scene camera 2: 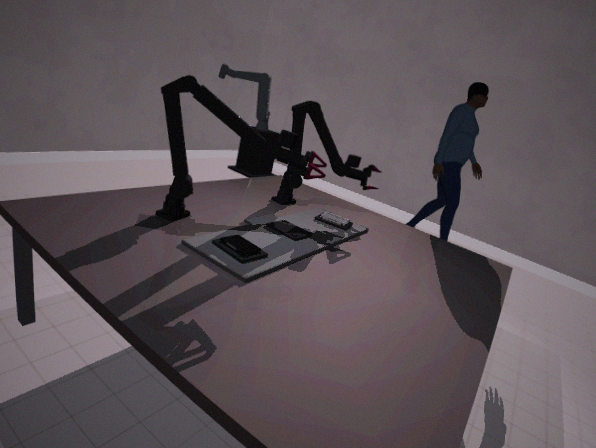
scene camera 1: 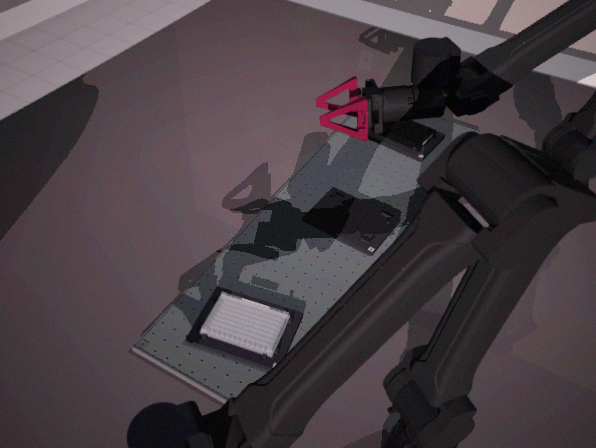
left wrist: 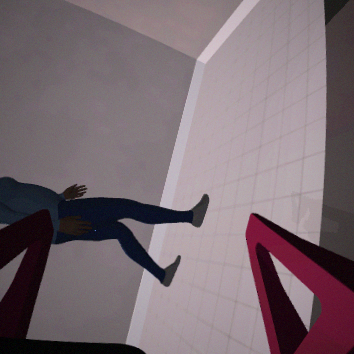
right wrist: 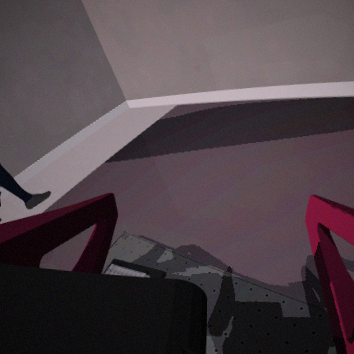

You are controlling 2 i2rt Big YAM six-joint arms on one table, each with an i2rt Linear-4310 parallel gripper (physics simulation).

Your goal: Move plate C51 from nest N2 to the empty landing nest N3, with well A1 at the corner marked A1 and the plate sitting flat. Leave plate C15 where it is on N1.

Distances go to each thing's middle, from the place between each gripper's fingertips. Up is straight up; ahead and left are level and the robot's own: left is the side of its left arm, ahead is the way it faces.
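The dark plate [scene camera 1: 409, 133] is 1100 mm to the right of my left hand, 70 mm ahead of it and 170 mm below it. As for the white well plate [scene camera 1: 235, 320], my left hand is 170 mm above it, 430 mm to the left of it and 20 mm short of it.
The dark plate is 410 mm to the right of my right hand, 10 mm behind it and 260 mm below it, and going by its middle, the dark plate is nearer to my right hand than to my left hand. The white well plate is 260 mm to the left of my right hand, 260 mm below it and 50 mm behind it. Going by its middle, the white well plate is nearer to my right hand than to my left hand as well.
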